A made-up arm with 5 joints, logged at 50 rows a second.
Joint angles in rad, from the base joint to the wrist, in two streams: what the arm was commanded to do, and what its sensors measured. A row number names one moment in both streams.
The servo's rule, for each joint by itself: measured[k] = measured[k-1] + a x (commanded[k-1-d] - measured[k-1]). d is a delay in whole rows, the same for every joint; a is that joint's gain. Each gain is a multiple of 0.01, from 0.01 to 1. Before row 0 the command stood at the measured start. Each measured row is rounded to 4 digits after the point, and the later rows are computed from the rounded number. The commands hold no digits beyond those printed.
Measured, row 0: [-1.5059 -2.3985 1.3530 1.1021 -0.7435]
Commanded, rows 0 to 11: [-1.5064 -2.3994 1.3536 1.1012 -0.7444]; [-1.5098 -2.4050 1.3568 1.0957 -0.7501]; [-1.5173 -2.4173 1.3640 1.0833 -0.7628]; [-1.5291 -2.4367 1.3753 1.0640 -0.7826]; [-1.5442 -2.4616 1.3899 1.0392 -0.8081]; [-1.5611 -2.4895 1.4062 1.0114 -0.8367]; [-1.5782 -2.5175 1.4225 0.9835 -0.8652]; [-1.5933 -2.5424 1.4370 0.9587 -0.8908]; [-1.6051 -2.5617 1.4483 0.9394 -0.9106]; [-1.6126 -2.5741 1.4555 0.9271 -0.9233]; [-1.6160 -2.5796 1.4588 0.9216 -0.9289]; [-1.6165 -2.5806 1.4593 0.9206 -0.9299]
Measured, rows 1 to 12: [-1.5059 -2.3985 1.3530 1.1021 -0.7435]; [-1.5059 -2.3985 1.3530 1.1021 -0.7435]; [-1.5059 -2.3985 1.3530 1.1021 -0.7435]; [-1.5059 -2.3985 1.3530 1.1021 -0.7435]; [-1.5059 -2.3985 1.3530 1.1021 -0.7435]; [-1.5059 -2.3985 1.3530 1.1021 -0.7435]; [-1.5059 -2.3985 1.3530 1.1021 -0.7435]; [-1.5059 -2.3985 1.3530 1.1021 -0.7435]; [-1.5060 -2.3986 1.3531 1.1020 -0.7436]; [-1.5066 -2.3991 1.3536 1.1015 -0.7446]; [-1.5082 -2.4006 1.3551 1.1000 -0.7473]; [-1.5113 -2.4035 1.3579 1.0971 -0.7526]
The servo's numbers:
d 8
a 0.15 0.08 0.14 0.08 0.15

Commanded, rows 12 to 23: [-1.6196 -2.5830 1.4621 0.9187 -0.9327]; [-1.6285 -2.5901 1.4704 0.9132 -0.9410]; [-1.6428 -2.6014 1.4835 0.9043 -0.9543]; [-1.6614 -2.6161 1.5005 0.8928 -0.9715]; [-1.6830 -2.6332 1.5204 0.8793 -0.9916]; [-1.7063 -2.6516 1.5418 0.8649 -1.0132]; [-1.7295 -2.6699 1.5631 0.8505 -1.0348]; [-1.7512 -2.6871 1.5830 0.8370 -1.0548]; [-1.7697 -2.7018 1.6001 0.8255 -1.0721]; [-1.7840 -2.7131 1.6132 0.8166 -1.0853]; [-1.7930 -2.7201 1.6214 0.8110 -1.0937]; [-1.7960 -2.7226 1.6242 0.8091 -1.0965]
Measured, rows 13 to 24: [-1.5162 -2.4081 1.3624 1.0925 -0.7609]; [-1.5229 -2.4146 1.3685 1.0860 -0.7723]; [-1.5312 -2.4228 1.3761 1.0778 -0.7862]; [-1.5405 -2.4324 1.3846 1.0683 -0.8019]; [-1.5502 -2.4427 1.3935 1.0580 -0.8182]; [-1.5596 -2.4532 1.4022 1.0475 -0.8340]; [-1.5681 -2.4633 1.4101 1.0374 -0.8482]; [-1.5754 -2.4727 1.4170 1.0281 -0.8605]; [-1.5820 -2.4815 1.4233 1.0193 -0.8713]; [-1.5890 -2.4902 1.4299 1.0108 -0.8818]; [-1.5971 -2.4991 1.4374 1.0023 -0.8927]; [-1.6067 -2.5085 1.4462 0.9935 -0.9045]
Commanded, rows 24 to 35: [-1.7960 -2.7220 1.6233 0.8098 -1.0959]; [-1.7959 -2.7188 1.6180 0.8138 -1.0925]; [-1.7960 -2.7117 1.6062 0.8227 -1.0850]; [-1.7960 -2.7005 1.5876 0.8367 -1.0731]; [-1.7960 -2.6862 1.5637 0.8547 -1.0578]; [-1.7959 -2.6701 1.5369 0.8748 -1.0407]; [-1.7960 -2.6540 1.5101 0.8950 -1.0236]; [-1.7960 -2.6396 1.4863 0.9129 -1.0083]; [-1.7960 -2.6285 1.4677 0.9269 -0.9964]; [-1.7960 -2.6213 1.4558 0.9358 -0.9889]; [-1.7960 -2.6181 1.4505 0.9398 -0.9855]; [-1.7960 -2.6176 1.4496 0.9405 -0.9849]
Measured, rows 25 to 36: [-1.6181 -2.5185 1.4566 0.9844 -0.9176]; [-1.6313 -2.5291 1.4685 0.9748 -0.9319]; [-1.6460 -2.5404 1.4817 0.9649 -0.9473]; [-1.6618 -2.5521 1.4959 0.9547 -0.9634]; [-1.6780 -2.5641 1.5105 0.9444 -0.9797]; [-1.6939 -2.5760 1.5249 0.9342 -0.9955]; [-1.7088 -2.5875 1.5384 0.9243 -1.0102]; [-1.7219 -2.5983 1.5504 0.9151 -1.0231]; [-1.7330 -2.6082 1.5606 0.9067 -1.0340]; [-1.7424 -2.6170 1.5686 0.8993 -1.0428]; [-1.7504 -2.6246 1.5739 0.8932 -1.0491]; [-1.7572 -2.6307 1.5758 0.8887 -1.0527]
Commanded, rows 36 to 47: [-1.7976 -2.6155 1.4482 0.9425 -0.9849]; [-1.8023 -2.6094 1.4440 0.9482 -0.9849]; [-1.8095 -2.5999 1.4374 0.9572 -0.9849]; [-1.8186 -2.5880 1.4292 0.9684 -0.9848]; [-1.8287 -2.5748 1.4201 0.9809 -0.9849]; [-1.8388 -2.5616 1.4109 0.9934 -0.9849]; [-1.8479 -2.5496 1.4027 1.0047 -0.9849]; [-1.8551 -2.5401 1.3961 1.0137 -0.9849]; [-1.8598 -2.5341 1.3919 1.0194 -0.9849]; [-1.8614 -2.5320 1.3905 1.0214 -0.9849]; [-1.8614 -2.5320 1.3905 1.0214 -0.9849]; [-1.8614 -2.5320 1.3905 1.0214 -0.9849]
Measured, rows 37 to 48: [-1.7630 -2.6351 1.5741 0.8860 -1.0535]; [-1.7679 -2.6379 1.5689 0.8851 -1.0516]; [-1.7721 -2.6392 1.5607 0.8859 -1.0474]; [-1.7757 -2.6392 1.5503 0.8881 -1.0415]; [-1.7787 -2.6383 1.5387 0.8912 -1.0347]; [-1.7813 -2.6369 1.5271 0.8948 -1.0278]; [-1.7835 -2.6354 1.5164 0.8984 -1.0215]; [-1.7854 -2.6340 1.5070 0.9018 -1.0160]; [-1.7872 -2.6325 1.4988 0.9051 -1.0113]; [-1.7895 -2.6307 1.4911 0.9085 -1.0073]; [-1.7925 -2.6282 1.4836 0.9124 -1.0039]; [-1.7964 -2.6250 1.4760 0.9169 -1.0010]
